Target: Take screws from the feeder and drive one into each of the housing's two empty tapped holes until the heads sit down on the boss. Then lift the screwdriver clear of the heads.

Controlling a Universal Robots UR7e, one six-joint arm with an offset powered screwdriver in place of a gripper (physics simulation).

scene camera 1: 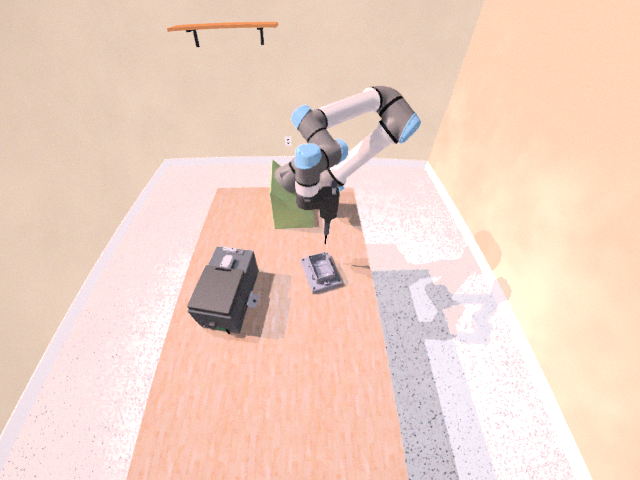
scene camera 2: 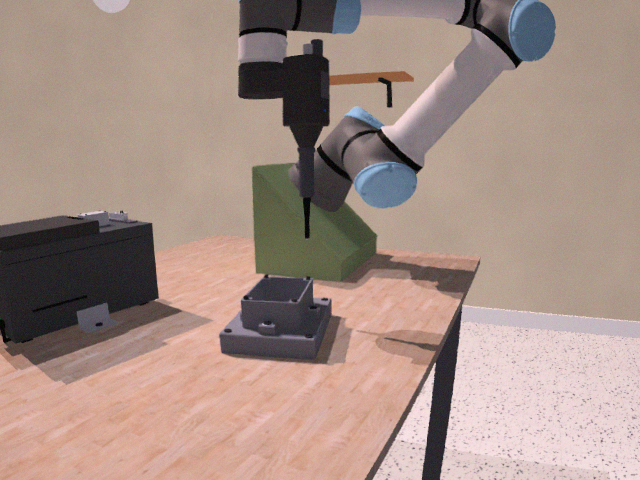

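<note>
The grey housing [scene camera 1: 317, 285] [scene camera 2: 273, 315] sits upright on the table, a square walled box on a wider base. Small dark spots show at its rim corners; the two far ones stand slightly proud like screw heads. Whether the near ones are heads or holes I cannot tell. My black screwdriver [scene camera 1: 325, 241] [scene camera 2: 307, 236] points straight down, its tip well above the housing and, in scene camera 2, in line with the far right rim corner. No screw shows on the tip, which is too small to be sure. The dark screw feeder [scene camera 1: 219, 291] [scene camera 2: 82, 273] stands left of the housing.
A green angled block [scene camera 1: 292, 212] [scene camera 2: 294, 237] stands behind the housing, near the arm's base. A small metal bracket [scene camera 1: 252, 300] [scene camera 2: 93, 316] sticks out from the feeder's side. The table's right edge lies to the right of the housing. An orange shelf [scene camera 1: 222, 25] [scene camera 2: 369, 78] hangs on the wall.
</note>
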